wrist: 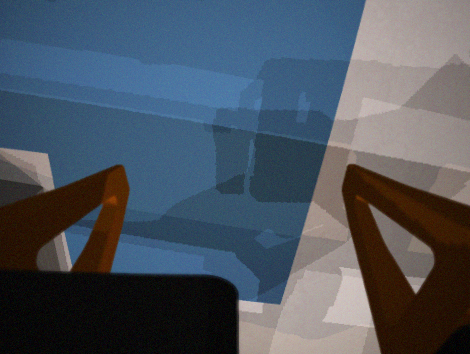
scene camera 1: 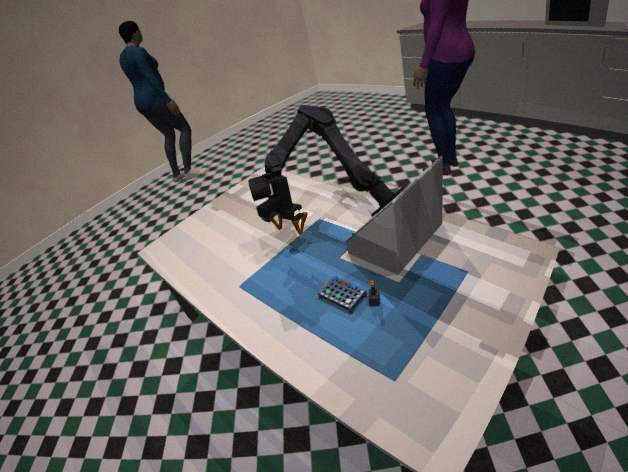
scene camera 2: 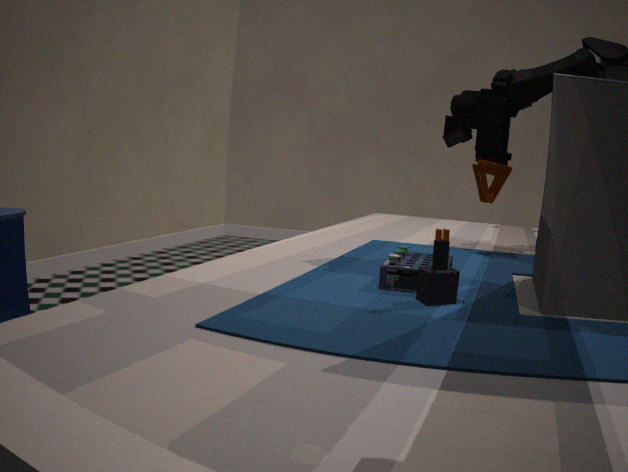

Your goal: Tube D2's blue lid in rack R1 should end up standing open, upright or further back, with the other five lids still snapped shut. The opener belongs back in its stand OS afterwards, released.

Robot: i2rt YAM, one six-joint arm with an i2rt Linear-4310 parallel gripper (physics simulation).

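Frame: origin at the arm's base, x left, y back, z up, level; metres.
Where they show: gripper, between the fingertips: (wrist: 235, 176) (scene camera 1: 290, 231) (scene camera 2: 486, 202); arm's base, origin of its link: (scene camera 1: 389, 202).
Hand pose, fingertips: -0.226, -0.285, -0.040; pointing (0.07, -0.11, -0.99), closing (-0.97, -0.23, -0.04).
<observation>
Things, the pixels of their top centre, and the offset from my fingertips, as dx, dy, dz. Level surfaces: height alone.
- Rack R1, centre of its top: (scene camera 2: 421, 251) (scene camera 1: 340, 288) +0.292, -0.053, -0.060
- blue lid, centre of its top: (scene camera 1: 354, 286) +0.321, -0.020, -0.060
- red lid, centre of its top: (scene camera 1: 344, 281) +0.282, -0.025, -0.060
- opener, centre of its top: (scene camera 2: 442, 229) (scene camera 1: 372, 282) +0.386, -0.005, -0.018
- blue mat, height of its surface: dz -0.103
- pale table, height of its surface: dz -0.105
My gripper (scene camera 1: 289, 231) (scene camera 2: 487, 201) (wrist: 235, 176) is open, with nothing between its orange fingers. It hangs high, away from the rack and the stand. Rack R1 (scene camera 1: 332, 302) (scene camera 2: 383, 279) is a small dark grid holding tubes with coloured lids: a blue lid (scene camera 1: 353, 286) by its right side, another at the back, a red lid (scene camera 1: 343, 281), green lids and a whitish one. Which is D2, and whether each lid is snapped shut, is too small to tell. The opener (scene camera 1: 373, 285) (scene camera 2: 441, 249) stands upright in its dark stand OS (scene camera 1: 374, 298) (scene camera 2: 437, 288) beside the rack. Neither shows in the wrist view.
The rack and stand are on a blue mat (scene camera 1: 294, 284) (scene camera 2: 304, 309) (wrist: 150, 150) on the pale table (scene camera 1: 203, 253) (scene camera 2: 152, 375) (wrist: 415, 45). A tall grey panel (scene camera 1: 416, 218) (scene camera 2: 583, 203) stands behind the stand, near the arm's base. Two people are beyond the table.
</observation>
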